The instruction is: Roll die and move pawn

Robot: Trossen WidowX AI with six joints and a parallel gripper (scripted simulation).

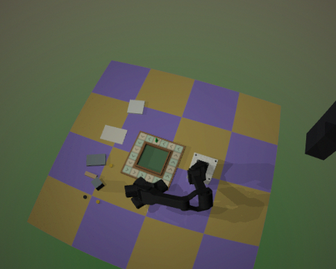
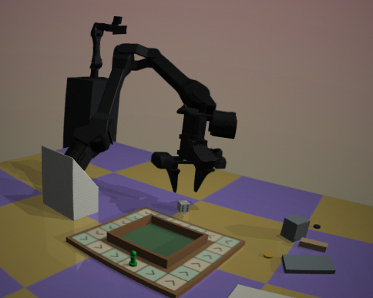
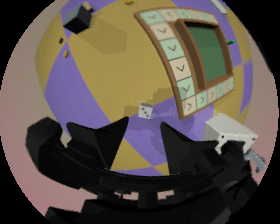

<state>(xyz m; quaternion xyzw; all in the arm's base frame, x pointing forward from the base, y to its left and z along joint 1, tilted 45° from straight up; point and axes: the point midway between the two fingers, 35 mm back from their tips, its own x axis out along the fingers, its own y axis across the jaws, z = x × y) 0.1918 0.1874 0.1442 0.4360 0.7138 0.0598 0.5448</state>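
Now: gripper tip 40 mm above the white die. Round my gripper tip: grey cube (310 mm ahead, 40 mm to the left, 30 mm below); green sunken tray (220 mm to the right, 80 mm ahead, 50 mm below); green pawn (340 mm to the right, 100 mm ahead, 30 mm below).
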